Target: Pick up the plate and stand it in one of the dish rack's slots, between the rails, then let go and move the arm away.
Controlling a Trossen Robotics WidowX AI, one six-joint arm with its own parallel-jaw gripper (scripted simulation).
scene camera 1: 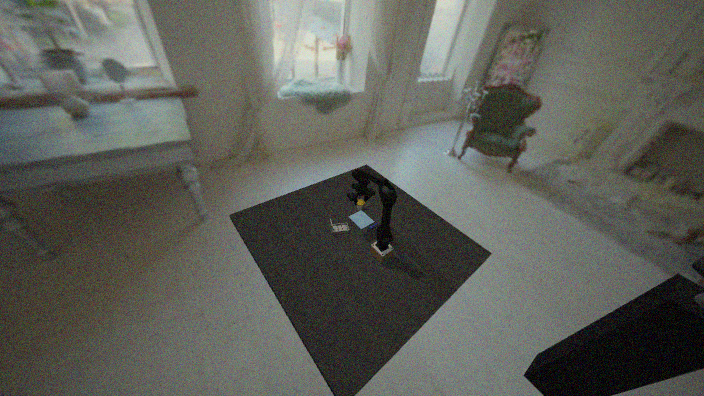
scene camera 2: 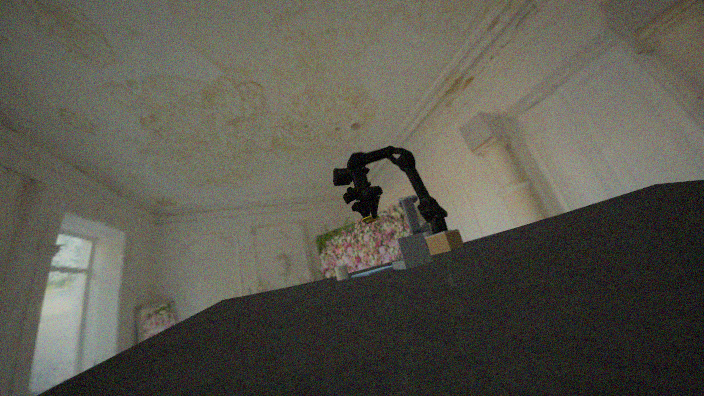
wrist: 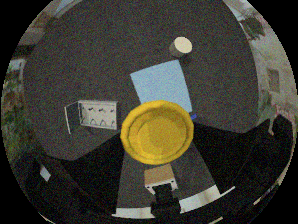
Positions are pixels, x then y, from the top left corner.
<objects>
my gripper: holds a yellow plate (wrist: 159, 131)
</objects>
